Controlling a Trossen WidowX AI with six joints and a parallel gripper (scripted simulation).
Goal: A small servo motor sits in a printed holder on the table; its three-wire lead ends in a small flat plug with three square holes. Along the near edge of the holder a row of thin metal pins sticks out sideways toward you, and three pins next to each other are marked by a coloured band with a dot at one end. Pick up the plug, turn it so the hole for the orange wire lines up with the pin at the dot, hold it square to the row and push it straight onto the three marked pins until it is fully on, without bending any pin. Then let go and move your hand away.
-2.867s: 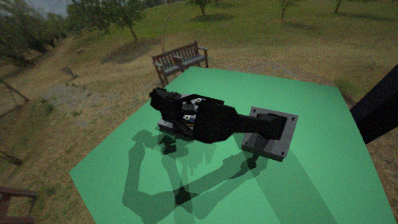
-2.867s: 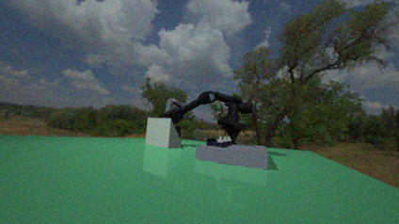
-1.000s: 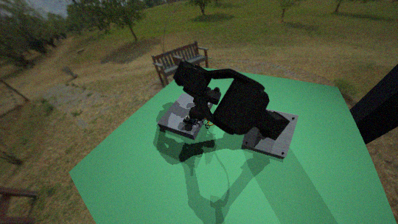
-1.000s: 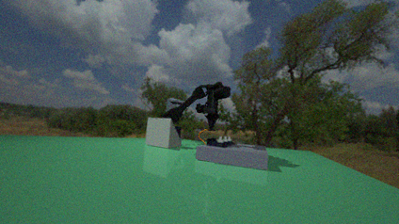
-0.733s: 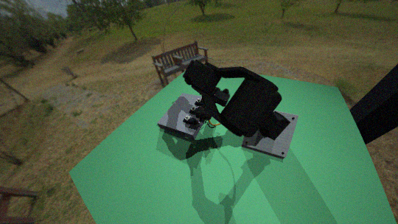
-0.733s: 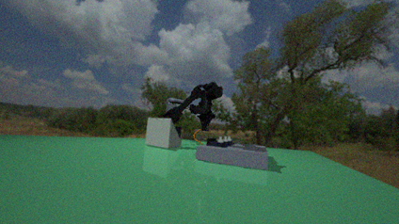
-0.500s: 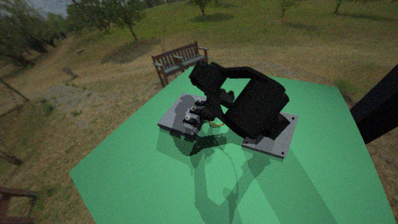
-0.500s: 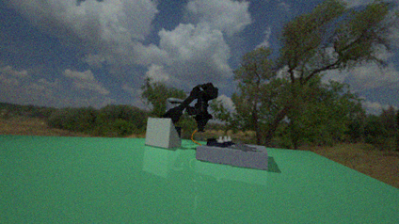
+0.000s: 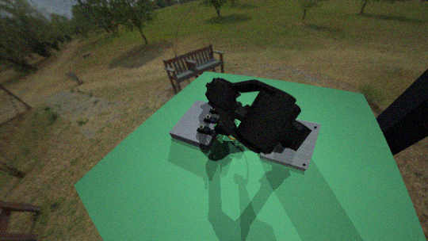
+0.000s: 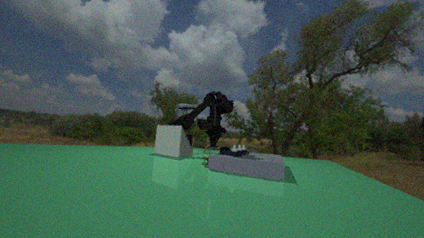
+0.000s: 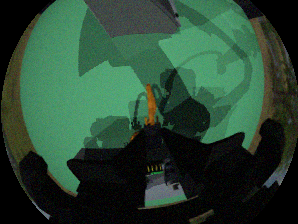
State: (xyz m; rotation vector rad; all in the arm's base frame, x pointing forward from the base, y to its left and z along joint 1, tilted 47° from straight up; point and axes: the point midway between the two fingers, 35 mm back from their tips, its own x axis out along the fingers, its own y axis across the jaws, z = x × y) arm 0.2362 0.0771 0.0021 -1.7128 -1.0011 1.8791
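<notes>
Right now my gripper tip is 13 cm short of the servo, 2 cm to the left of it and 2 cm above it. Also, from my gripper tip: holder (24 cm ahead, 5 cm below).
</notes>
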